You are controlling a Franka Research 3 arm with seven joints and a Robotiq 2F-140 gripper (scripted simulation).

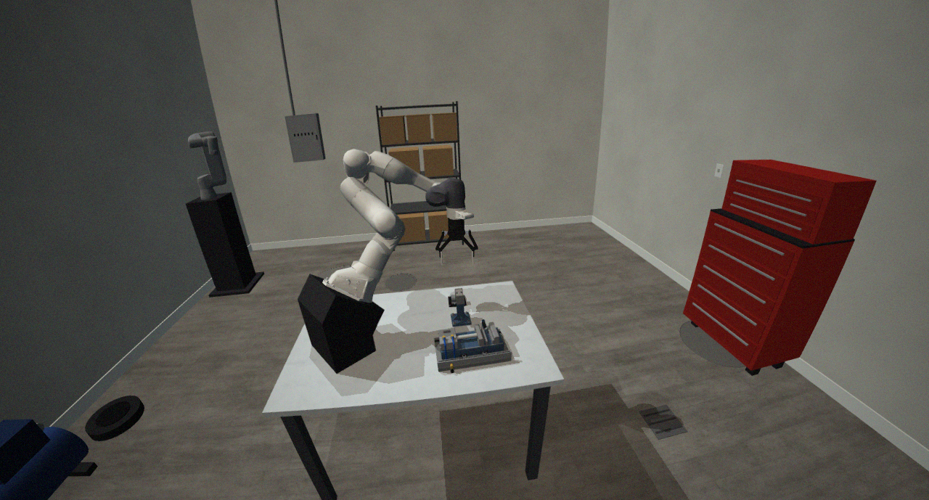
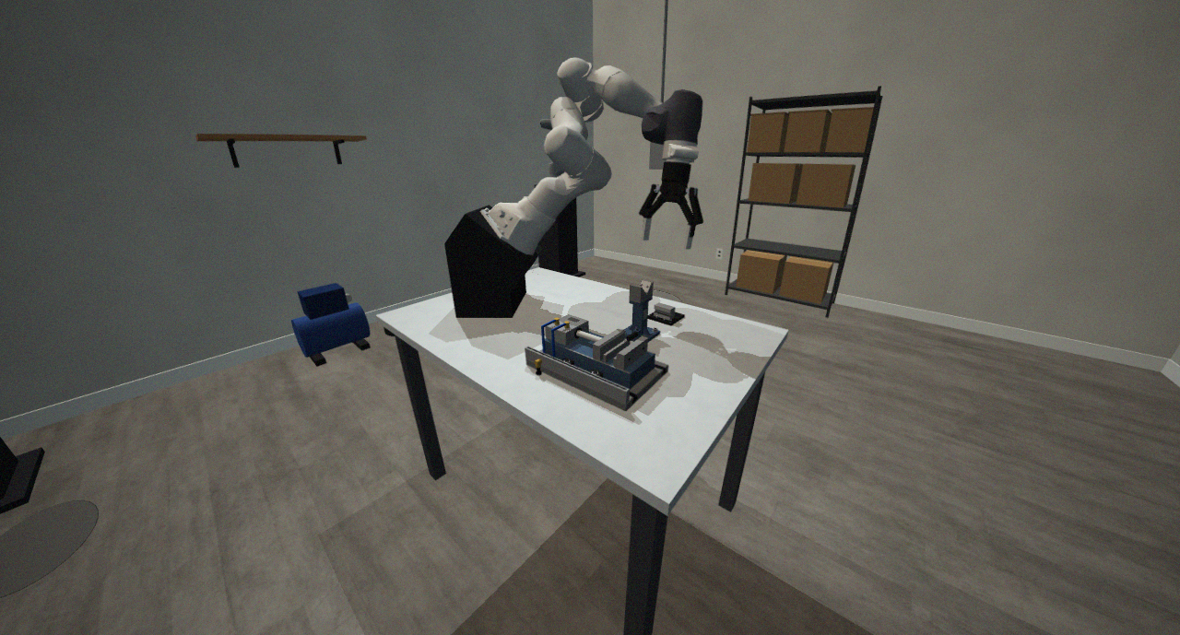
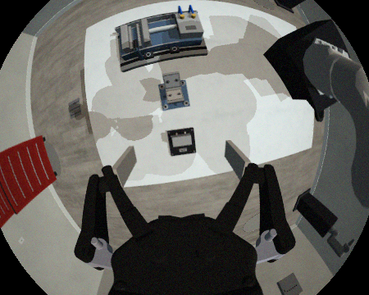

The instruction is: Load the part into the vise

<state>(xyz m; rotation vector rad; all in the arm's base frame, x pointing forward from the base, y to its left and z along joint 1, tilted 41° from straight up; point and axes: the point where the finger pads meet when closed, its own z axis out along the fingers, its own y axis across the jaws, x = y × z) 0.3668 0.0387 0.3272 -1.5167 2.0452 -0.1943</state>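
My gripper is now 10 mm past the part, 30 mm to the right of it and 240 mm above it. From my hand the other things lie so: black infeed plate (50 mm to the left, 260 mm below).
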